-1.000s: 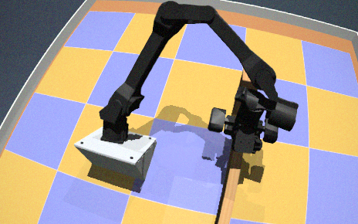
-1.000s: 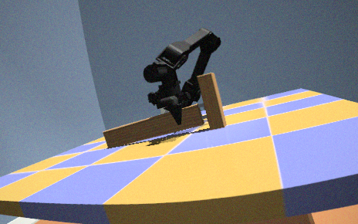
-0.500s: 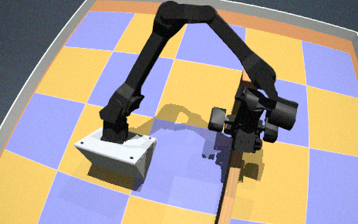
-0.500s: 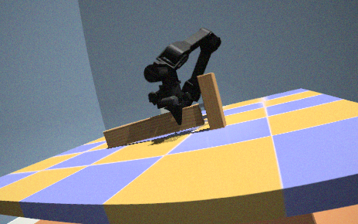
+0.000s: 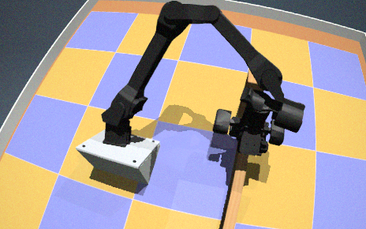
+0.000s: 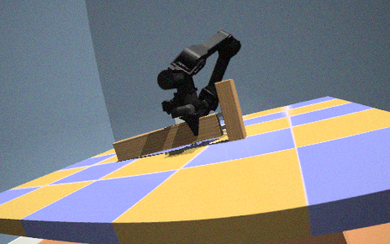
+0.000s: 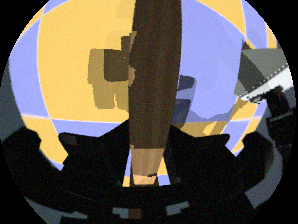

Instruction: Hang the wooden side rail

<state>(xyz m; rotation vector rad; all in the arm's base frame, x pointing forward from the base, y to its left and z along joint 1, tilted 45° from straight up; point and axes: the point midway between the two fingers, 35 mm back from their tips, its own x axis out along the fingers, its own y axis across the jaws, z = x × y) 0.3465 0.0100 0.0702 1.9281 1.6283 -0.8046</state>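
Now: the headboard post 120 mm to the left of my gripper tip, 40 mm above it and 10 mm ahead of it.
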